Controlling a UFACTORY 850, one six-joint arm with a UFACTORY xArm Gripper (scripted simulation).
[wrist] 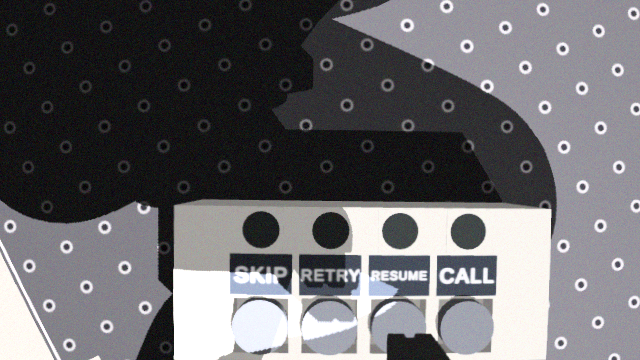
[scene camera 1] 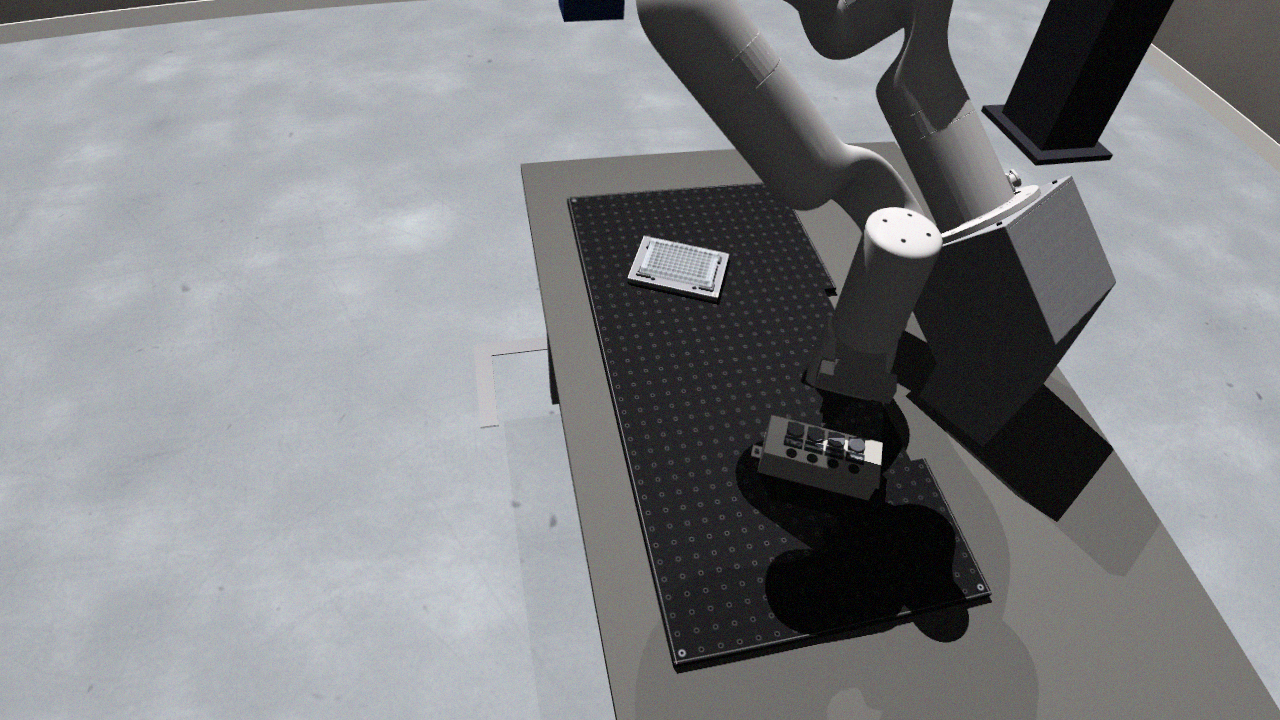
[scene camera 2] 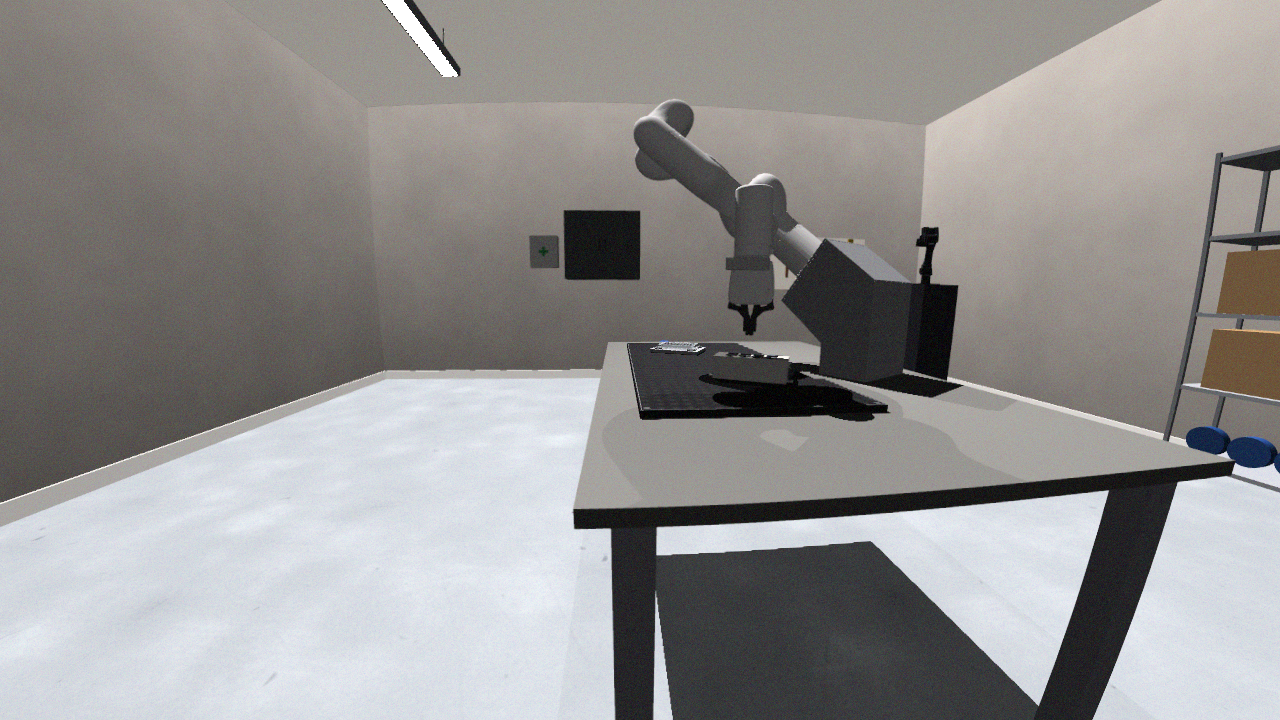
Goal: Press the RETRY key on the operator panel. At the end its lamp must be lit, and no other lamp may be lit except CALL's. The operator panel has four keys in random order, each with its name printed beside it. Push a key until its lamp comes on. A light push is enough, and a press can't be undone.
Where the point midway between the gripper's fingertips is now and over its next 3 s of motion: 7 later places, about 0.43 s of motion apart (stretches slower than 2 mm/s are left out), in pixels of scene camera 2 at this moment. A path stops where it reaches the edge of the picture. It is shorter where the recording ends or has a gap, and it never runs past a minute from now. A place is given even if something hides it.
The gripper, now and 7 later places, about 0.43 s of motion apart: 749,334; 759,329; 760,330; 759,338; 759,343; 759,344; 759,347; 759,350
